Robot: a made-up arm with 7 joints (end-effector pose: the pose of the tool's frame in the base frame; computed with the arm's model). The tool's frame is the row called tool.
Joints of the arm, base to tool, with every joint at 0 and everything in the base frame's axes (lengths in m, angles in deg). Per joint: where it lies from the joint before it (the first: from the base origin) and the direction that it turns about. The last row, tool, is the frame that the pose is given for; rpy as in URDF.
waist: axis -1 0 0 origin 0.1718 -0.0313 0.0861
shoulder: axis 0 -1 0 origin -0.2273 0.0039 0.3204
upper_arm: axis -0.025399 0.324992 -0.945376 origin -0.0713 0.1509 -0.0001
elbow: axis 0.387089 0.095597 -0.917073 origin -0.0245 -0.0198 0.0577
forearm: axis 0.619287 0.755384 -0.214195 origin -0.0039 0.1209 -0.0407
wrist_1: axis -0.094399 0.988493 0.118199 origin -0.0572 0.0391 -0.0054
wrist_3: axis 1 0 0 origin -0.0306 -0.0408 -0.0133
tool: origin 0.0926 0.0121 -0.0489 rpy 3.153 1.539 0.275
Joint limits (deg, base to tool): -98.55..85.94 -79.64..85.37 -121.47..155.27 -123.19..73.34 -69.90..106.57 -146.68..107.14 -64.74..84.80
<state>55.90 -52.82 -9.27 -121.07 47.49 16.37 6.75</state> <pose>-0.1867 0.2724 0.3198 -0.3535 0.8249 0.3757 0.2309</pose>
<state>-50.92 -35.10 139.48 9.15 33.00 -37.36 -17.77</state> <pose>-0.1054 -0.1826 0.3370 -0.3321 0.5967 -0.6909 0.2373</pose>
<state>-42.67 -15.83 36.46 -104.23 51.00 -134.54 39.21</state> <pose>-0.2182 -0.1972 0.5516 0.7568 -0.4372 0.1398 0.4653</pose>
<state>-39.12 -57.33 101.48 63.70 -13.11 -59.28 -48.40</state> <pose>-0.0579 -0.2058 0.4264 -0.8641 0.3696 -0.3143 0.1340</pose>
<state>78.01 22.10 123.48 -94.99 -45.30 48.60 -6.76</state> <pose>-0.1685 0.2452 -0.0952 -0.7659 0.2719 -0.2943 0.5028</pose>
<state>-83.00 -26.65 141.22 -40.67 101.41 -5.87 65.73</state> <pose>-0.0195 -0.2504 0.2688 -0.0812 -0.3779 0.8344 0.3929</pose>
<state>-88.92 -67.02 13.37 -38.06 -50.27 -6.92 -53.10</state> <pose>-0.0998 -0.4276 0.3017 0.2488 -0.3372 0.2758 0.8651</pose>
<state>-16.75 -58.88 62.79 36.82 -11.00 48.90 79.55</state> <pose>-0.0609 0.0853 0.3618 0.2004 0.1991 -0.9158 0.2856</pose>
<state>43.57 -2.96 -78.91 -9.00 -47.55 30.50 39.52</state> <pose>-0.1979 0.2620 0.1294 -0.2075 0.0941 0.7190 0.6566</pose>
